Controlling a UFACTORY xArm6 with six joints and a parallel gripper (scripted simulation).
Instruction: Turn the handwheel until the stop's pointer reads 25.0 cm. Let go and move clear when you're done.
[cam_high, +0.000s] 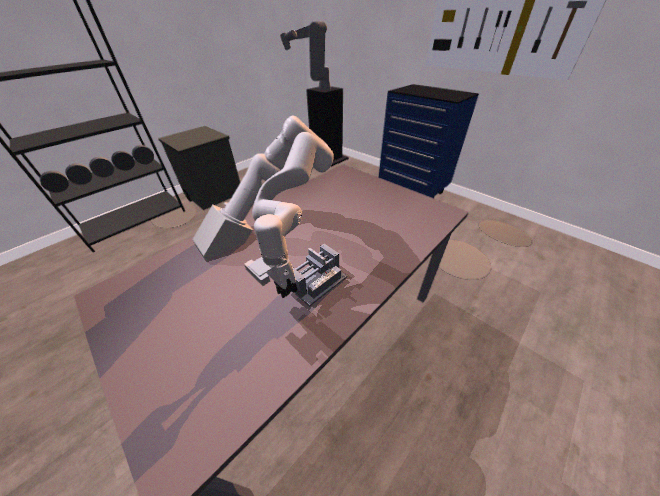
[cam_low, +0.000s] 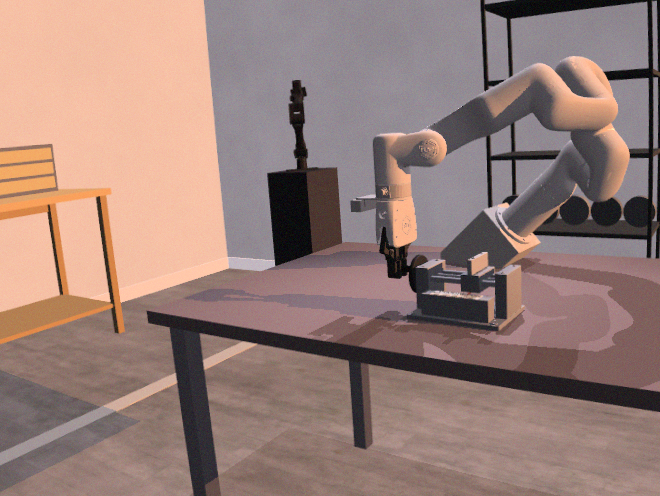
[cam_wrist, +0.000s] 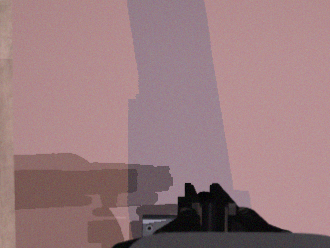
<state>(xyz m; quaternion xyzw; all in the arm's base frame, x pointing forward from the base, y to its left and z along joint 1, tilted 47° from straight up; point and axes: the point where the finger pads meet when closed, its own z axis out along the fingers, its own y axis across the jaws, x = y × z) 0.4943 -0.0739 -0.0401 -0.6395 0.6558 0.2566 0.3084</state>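
Right now my hand is 1 cm past the black handwheel and 2 cm to the right of it. From my hand the other things lie so: sliding stop block (1 cm behind, 18 cm to the left).
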